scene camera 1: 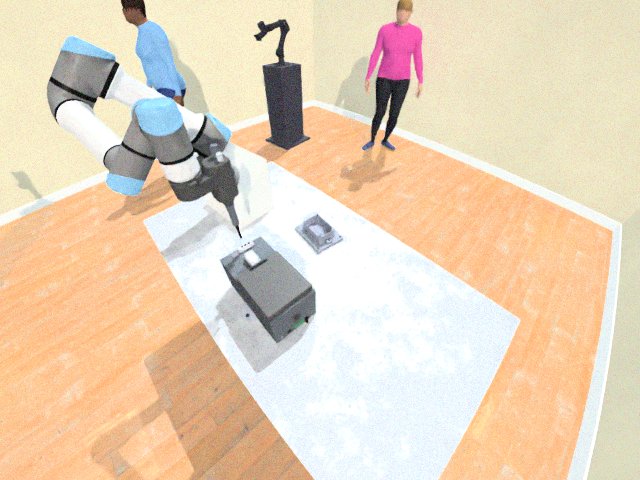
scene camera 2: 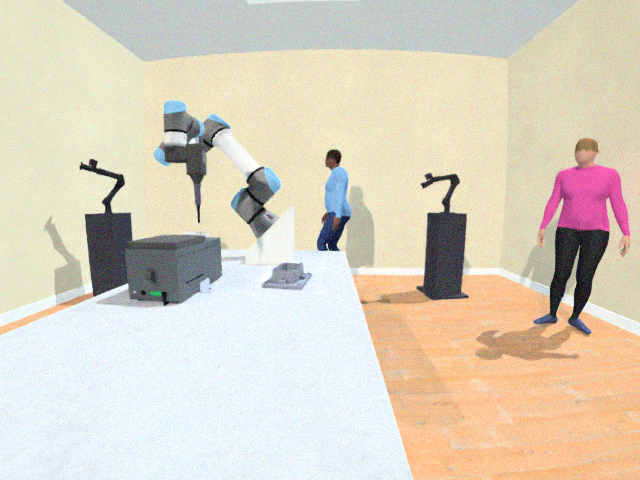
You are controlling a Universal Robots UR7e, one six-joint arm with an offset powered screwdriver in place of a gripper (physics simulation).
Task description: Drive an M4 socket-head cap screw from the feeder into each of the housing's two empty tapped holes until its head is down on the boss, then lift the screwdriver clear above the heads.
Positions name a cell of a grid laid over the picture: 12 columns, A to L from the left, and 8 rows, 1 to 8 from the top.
Labels:
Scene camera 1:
dark grey screw feeder: F6
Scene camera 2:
dark grey screw feeder: D5

